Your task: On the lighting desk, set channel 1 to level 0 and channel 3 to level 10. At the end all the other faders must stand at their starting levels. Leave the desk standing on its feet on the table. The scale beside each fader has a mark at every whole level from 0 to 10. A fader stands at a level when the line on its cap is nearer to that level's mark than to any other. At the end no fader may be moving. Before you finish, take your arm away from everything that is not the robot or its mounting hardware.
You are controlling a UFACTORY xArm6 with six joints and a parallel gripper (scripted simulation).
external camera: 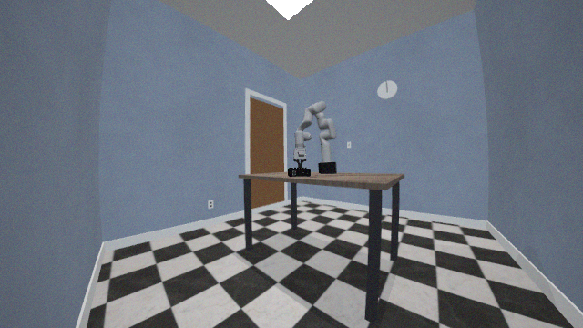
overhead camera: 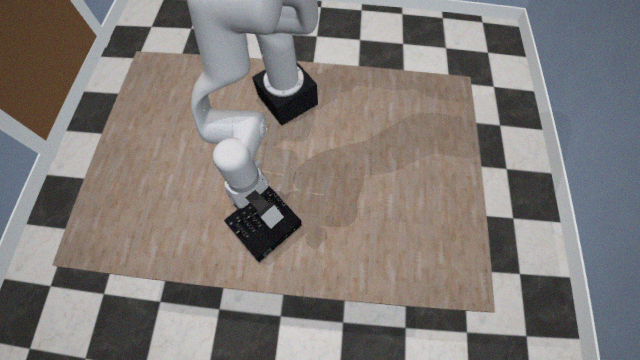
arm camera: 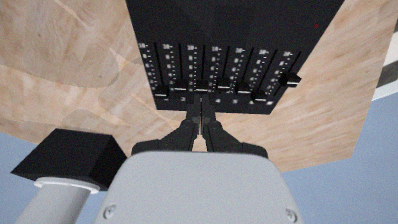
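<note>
Now: the channel 3 cap 2 cm to the left of my hand, 2 cm ahead of it and 1 cm below it. From my hand the other things lie so: channel 1 fader cap 4 cm to the left, 2 cm behind, 1 cm below; channel 2 cap 3 cm to the left, 1 cm below.
</note>
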